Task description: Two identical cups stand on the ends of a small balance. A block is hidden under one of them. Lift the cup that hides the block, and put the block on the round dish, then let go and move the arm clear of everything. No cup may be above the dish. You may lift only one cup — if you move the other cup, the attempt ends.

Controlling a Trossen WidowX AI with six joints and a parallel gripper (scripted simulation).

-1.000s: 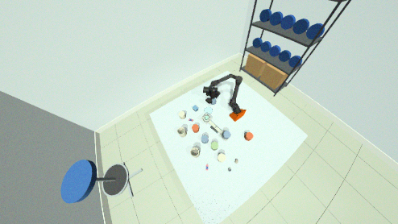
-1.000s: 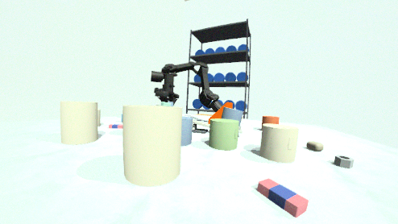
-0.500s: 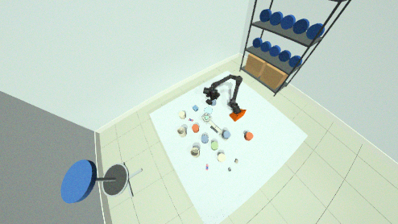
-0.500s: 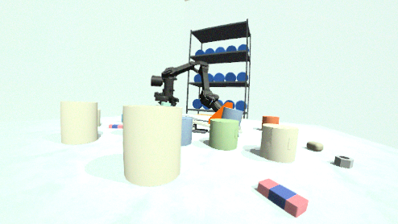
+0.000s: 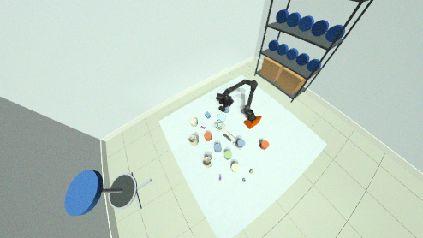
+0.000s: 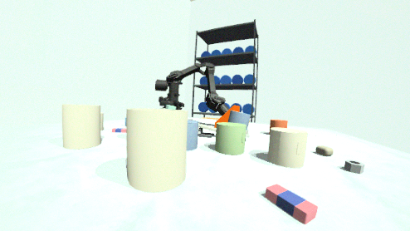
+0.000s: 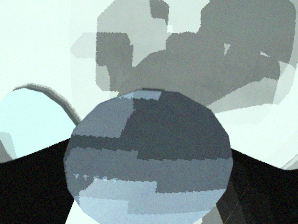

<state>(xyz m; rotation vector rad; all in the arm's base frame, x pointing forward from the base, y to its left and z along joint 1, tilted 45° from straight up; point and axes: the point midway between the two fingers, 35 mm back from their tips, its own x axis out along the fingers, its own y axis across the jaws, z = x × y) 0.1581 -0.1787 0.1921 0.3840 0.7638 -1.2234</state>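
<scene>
Now: the pale blue round dish 90 mm ahead of my gripper tip, 60 mm to the left of it and 20 mm below it. Round my gripper tip: balance beam (290 mm to the left, 130 mm ahead, 10 mm above).
</scene>
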